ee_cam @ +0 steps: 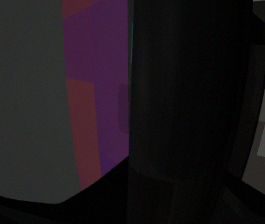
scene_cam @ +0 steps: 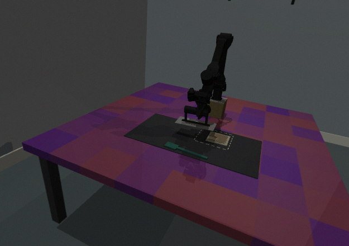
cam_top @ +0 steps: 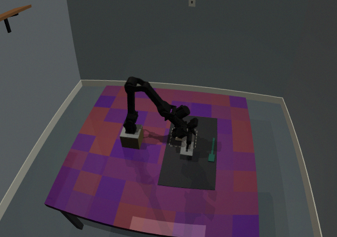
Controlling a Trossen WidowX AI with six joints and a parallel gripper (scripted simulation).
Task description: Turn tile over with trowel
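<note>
Right now the tan tile is 60 mm behind my gripper tip, 110 mm to the left of it and 110 mm below it. From my gripper tip the other things lie so: teal trowel (140 mm ahead, 20 mm to the right, 110 mm below); then dark mat (140 mm below).
</note>
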